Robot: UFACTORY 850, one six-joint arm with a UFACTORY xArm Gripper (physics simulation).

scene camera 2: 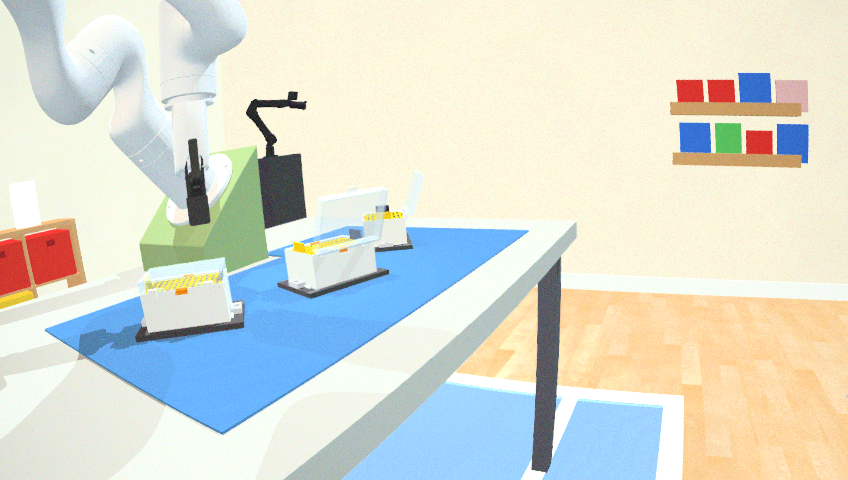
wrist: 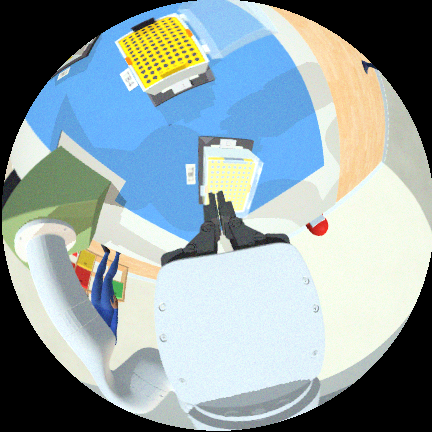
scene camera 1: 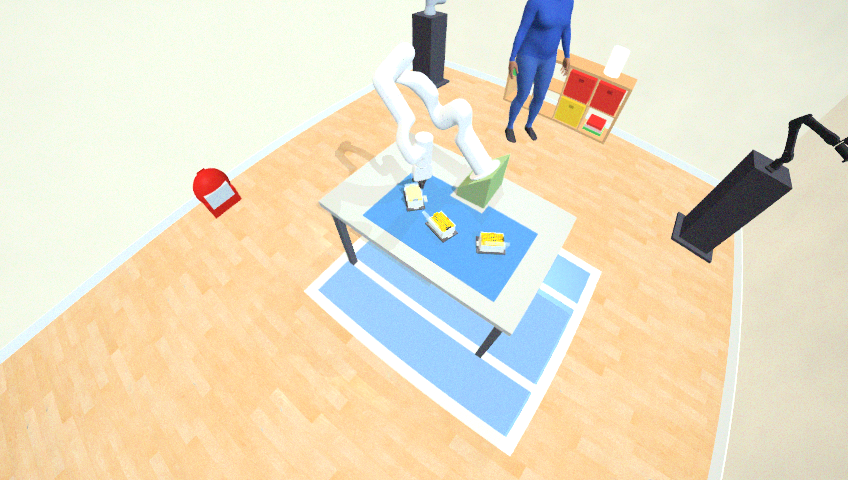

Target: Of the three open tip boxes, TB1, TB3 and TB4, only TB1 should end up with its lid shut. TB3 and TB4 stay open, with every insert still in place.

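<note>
TB1 (scene camera 1: 413, 197) (scene camera 2: 187, 312) (wrist: 201, 172) is a white tip box at the near end of the mat in scene camera 2. Its clear lid (scene camera 2: 185, 266) lies down over the yellow insert; whether it is latched cannot be told. My gripper (scene camera 1: 421, 185) (scene camera 2: 199, 223) (wrist: 216, 200) is shut and empty, pointing down, above TB1 and apart from its lid. TB4 (scene camera 1: 441, 226) (scene camera 2: 331, 267) (wrist: 162, 52) stands in the middle, its clear lid (scene camera 2: 349, 209) (wrist: 227, 32) open and yellow insert in place. TB3 (scene camera 1: 491, 243) (scene camera 2: 392, 234) is farthest, lid (scene camera 2: 415, 193) upright and yellow insert inside.
The boxes stand on a blue mat (scene camera 1: 505, 270) (scene camera 2: 238, 380) (wrist: 135, 125) on the grey table (scene camera 1: 550, 233) (scene camera 2: 416, 342). The arm's green wedge base (scene camera 1: 476, 191) (scene camera 2: 235, 237) (wrist: 65, 172) stands behind the mat, beside TB1 and TB4.
</note>
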